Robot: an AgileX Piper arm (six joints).
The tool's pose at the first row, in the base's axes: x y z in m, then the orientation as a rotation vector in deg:
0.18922 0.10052 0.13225 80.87 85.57 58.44
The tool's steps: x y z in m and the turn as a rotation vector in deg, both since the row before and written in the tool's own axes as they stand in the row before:
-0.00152 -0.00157 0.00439 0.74 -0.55 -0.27
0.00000 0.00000 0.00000 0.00 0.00 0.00
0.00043 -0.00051 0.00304 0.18 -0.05 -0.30
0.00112 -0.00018 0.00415 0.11 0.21 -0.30
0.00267 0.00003 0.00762 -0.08 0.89 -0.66
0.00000 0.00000 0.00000 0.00 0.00 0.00
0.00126 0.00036 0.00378 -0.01 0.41 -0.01
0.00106 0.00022 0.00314 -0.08 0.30 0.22
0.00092 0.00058 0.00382 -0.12 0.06 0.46
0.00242 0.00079 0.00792 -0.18 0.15 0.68
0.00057 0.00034 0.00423 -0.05 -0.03 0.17
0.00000 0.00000 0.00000 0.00 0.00 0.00
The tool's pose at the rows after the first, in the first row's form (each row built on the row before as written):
0.19289 0.09902 0.12936 81.32 85.84 57.35
0.19289 0.09902 0.12936 81.32 85.84 57.35
0.19556 0.09945 0.12781 81.20 86.10 57.01
0.19936 0.10059 0.12615 80.95 86.50 56.94
0.20642 0.10335 0.12338 80.04 87.46 57.34
0.20642 0.10335 0.12338 80.04 87.46 57.34
0.21002 0.10474 0.12233 79.90 87.76 57.68
0.21298 0.10592 0.12138 79.95 87.80 58.12
0.21670 0.10703 0.12055 80.26 87.50 58.53
0.22425 0.10982 0.11845 80.70 87.10 59.18
0.22830 0.11059 0.11730 80.83 86.95 59.29
0.22830 0.11059 0.11730 80.83 86.95 59.29

